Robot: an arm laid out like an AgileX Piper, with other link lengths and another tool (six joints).
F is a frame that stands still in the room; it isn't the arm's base.
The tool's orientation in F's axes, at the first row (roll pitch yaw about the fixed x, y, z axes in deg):
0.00, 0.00, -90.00
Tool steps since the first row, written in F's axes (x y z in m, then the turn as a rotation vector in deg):
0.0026, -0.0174, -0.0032, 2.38, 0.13, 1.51
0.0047, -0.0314, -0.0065, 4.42, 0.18, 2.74
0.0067, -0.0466, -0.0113, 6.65, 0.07, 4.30
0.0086, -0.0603, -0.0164, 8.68, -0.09, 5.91
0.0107, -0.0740, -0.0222, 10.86, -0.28, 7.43
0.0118, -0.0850, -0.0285, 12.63, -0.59, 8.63
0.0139, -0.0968, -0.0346, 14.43, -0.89, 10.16
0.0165, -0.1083, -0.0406, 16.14, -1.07, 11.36
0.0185, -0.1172, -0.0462, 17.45, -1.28, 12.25
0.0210, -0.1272, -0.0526, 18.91, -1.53, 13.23
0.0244, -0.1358, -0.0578, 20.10, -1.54, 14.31
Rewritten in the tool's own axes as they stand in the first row. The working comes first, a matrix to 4 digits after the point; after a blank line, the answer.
The tool's axes in the first row as the columns of a matrix, in F's axes (used below as rounded here):
0.0000, 1.0000, 0.0000
-1.0000, 0.0000, 0.0000
0.0000, 0.0000, 1.0000

0.0174, 0.0026, -0.0032, -0.13, 2.38, 1.51
0.0314, 0.0047, -0.0065, -0.18, 4.42, 2.74
0.0466, 0.0067, -0.0113, -0.07, 6.65, 4.30
0.0603, 0.0086, -0.0164, 0.09, 8.68, 5.91
0.0740, 0.0107, -0.0222, 0.28, 10.86, 7.43
0.0850, 0.0118, -0.0285, 0.59, 12.63, 8.63
0.0968, 0.0139, -0.0346, 0.89, 14.43, 10.16
0.1083, 0.0165, -0.0406, 1.07, 16.14, 11.36
0.1172, 0.0185, -0.0462, 1.28, 17.45, 12.25
0.1272, 0.0210, -0.0526, 1.53, 18.91, 13.23
0.1358, 0.0244, -0.0578, 1.54, 20.10, 14.31

